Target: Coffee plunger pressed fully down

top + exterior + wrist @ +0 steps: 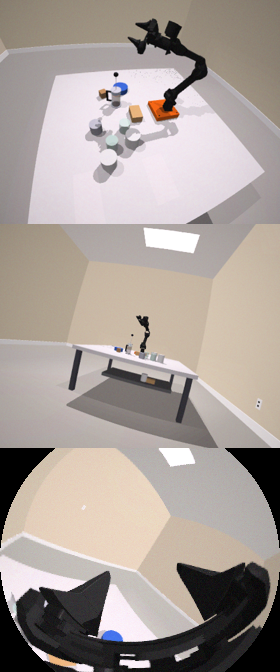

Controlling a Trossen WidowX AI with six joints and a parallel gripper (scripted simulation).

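Now: gripper tip 38 cm above the coffee press, 9 cm short of it and 1 cm to the right of it. Round my gripper tip: blue disc (48 cm below, 15 cm to the right, 4 cm ahead); then small brown cube (48 cm below, 18 cm ahead, 8 cm to the right).
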